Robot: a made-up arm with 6 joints.
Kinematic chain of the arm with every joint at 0, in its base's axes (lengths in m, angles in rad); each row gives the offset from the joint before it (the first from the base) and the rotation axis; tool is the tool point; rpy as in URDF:
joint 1: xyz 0 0 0.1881 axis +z
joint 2: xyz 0 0 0 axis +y
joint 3: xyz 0.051 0 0.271 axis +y
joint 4: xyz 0.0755 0 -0.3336 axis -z
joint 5: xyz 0 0 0 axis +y
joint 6: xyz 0.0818 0 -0.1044 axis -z
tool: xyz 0 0 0 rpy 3.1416 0 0
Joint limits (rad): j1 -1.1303..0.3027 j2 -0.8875..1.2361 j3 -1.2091..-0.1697 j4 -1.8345..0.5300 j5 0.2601..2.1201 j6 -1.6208..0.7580
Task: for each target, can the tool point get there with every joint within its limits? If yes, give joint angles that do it. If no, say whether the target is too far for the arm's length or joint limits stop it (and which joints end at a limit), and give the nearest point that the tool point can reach.
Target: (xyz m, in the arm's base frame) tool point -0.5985 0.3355 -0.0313
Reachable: no: joint limits stop it (at a limit: joint 1, joint 2, joint 3) | nearest point -0.1073 0.0509 -0.0046 | short by 0.568 m
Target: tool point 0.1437 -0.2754 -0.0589
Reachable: yes | joints -0.7963 0.9006 -1.0702 -0.8055 1.8859 -0.9604
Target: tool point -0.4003 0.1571 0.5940
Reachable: no: joint limits stop it (at a limit: joint 1, joint 2, joint 3, joint 4, joint 5) | nearest point -0.0858 -0.1163 0.6688 | short by 0.423 m
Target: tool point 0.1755 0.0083 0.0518
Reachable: yes | joints 0.1152 -0.0456 -0.3075 -0.1340 1.4065 0.4843
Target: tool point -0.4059 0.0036 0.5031
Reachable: no: joint limits stop it (at a limit: joint 1, joint 2, joint 3, joint 5) | nearest point -0.0835 -0.1315 0.6435 | short by 0.377 m
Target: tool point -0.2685 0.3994 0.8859
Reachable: no: too far | nearest point 0.1429 0.0893 0.7187 | short by 0.542 m
